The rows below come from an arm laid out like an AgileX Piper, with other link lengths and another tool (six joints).
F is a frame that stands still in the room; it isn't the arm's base.
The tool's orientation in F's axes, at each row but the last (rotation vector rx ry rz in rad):
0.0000, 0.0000, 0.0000
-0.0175, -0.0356, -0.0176
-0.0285, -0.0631, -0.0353
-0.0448, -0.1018, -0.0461
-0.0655, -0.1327, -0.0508
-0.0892, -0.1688, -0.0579
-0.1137, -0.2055, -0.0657
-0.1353, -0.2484, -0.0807
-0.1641, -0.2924, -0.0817
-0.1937, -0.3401, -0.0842
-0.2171, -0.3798, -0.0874
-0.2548, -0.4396, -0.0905
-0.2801, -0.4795, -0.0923
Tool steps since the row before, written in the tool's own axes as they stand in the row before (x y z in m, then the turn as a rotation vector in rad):
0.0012, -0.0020, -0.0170, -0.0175, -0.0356, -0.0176
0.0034, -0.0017, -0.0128, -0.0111, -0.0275, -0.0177
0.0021, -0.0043, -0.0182, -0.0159, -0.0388, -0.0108
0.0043, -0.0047, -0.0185, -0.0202, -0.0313, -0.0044
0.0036, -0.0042, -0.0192, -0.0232, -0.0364, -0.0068
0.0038, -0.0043, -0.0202, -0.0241, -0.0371, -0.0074
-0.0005, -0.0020, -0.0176, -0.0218, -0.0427, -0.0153
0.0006, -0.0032, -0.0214, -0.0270, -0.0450, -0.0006
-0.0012, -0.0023, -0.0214, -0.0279, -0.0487, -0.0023
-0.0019, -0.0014, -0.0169, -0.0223, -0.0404, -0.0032
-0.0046, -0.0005, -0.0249, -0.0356, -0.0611, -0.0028
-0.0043, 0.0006, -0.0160, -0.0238, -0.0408, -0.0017
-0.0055, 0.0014, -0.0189, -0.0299, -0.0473, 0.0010
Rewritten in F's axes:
0.0012, -0.0020, -0.0170, -0.0175, -0.0356, -0.0176
0.0038, -0.0020, -0.0126, -0.0110, -0.0276, -0.0176
0.0031, -0.0049, -0.0179, -0.0166, -0.0385, -0.0107
0.0059, -0.0057, -0.0177, -0.0211, -0.0306, -0.0051
0.0058, -0.0057, -0.0182, -0.0241, -0.0357, -0.0076
0.0068, -0.0064, -0.0188, -0.0249, -0.0364, -0.0083
0.0029, -0.0041, -0.0170, -0.0215, -0.0430, -0.0149
0.0054, -0.0063, -0.0200, -0.0303, -0.0428, -0.0018
0.0046, -0.0059, -0.0202, -0.0310, -0.0467, -0.0031
0.0035, -0.0047, -0.0160, -0.0245, -0.0391, -0.0035
0.0046, -0.0059, -0.0242, -0.0396, -0.0585, -0.0041
0.0028, -0.0035, -0.0160, -0.0265, -0.0390, -0.0026
0.0037, -0.0040, -0.0190, -0.0341, -0.0443, -0.0016

